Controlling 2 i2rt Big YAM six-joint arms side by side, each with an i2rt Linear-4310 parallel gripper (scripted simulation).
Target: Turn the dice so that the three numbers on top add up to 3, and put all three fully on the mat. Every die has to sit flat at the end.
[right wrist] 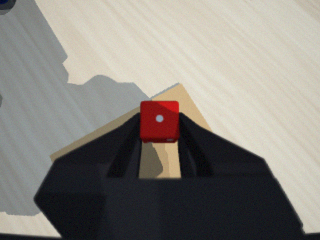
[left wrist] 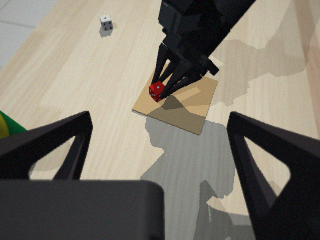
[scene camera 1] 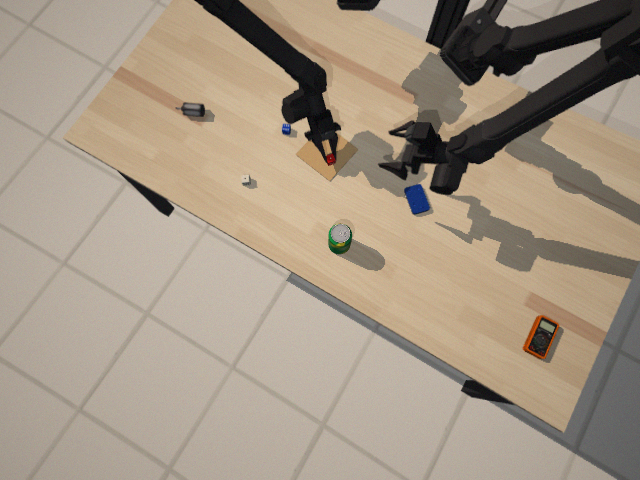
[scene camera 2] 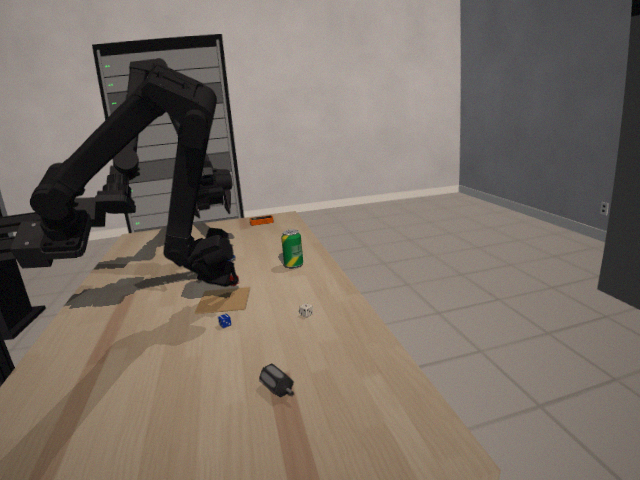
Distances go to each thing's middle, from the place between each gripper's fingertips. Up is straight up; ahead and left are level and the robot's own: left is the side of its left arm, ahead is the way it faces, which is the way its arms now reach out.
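So you can picture the tan mat (scene camera 1: 345, 150), my right gripper is 50 mm above it, 30 mm to the left of it and 30 mm past it. Going by its middle, the mat is nearer to my right gripper than to my left gripper.
My left gripper's 22 cm above the tan mat, and it's 2 cm short of the mat and 18 cm to the left of it.
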